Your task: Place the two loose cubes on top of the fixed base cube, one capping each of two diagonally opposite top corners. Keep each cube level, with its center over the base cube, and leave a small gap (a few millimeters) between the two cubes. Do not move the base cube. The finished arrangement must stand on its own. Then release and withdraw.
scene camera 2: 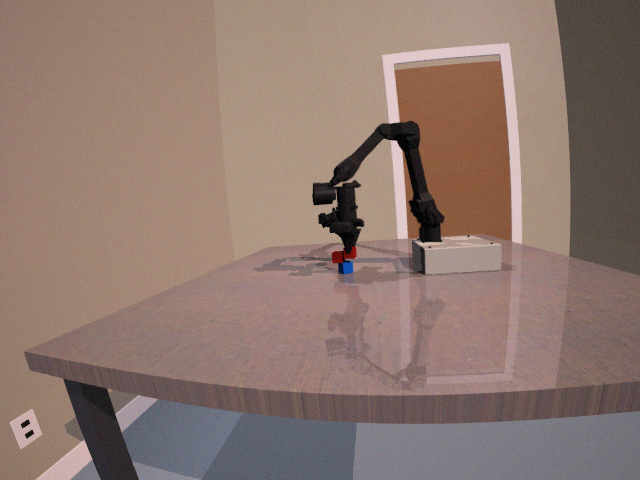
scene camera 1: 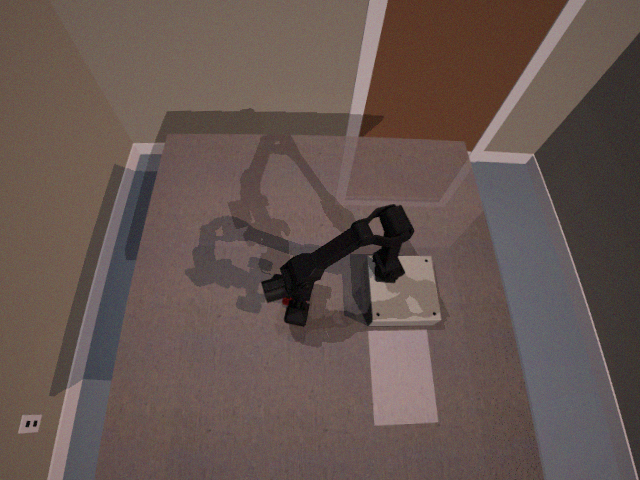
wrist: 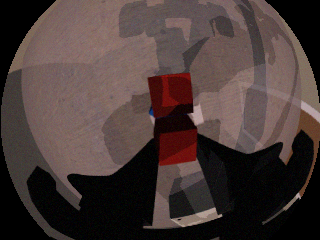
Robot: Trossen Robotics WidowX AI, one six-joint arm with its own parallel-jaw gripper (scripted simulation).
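Observation:
A red cube [wrist: 171,94] is in the scene. The gripper [scene camera 2: 350,252] carries a red cube, and the wrist view shows the gripper [wrist: 175,139] as well.

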